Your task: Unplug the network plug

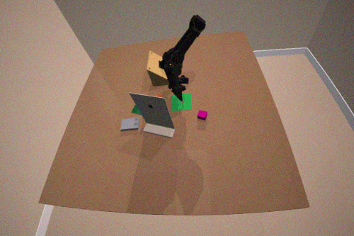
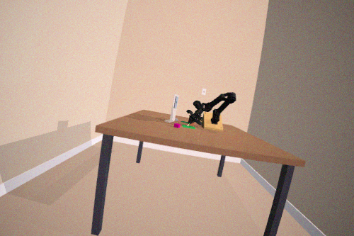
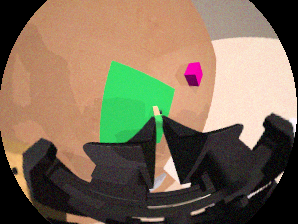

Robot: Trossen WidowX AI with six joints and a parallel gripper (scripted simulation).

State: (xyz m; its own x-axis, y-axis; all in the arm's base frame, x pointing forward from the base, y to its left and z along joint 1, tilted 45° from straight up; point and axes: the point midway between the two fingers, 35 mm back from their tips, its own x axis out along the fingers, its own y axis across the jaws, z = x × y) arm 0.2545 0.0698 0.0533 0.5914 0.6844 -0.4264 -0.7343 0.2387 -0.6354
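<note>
My gripper tip is 1 cm past the bright green square and 2 cm above it. Also, from my gripper tip: grey upright panel (15 cm ahead, 13 cm to the right, 10 cm above); then flat grey block (10 cm ahead, 31 cm to the right, 2 cm below); then network plug (right at my gripper tip).
</note>
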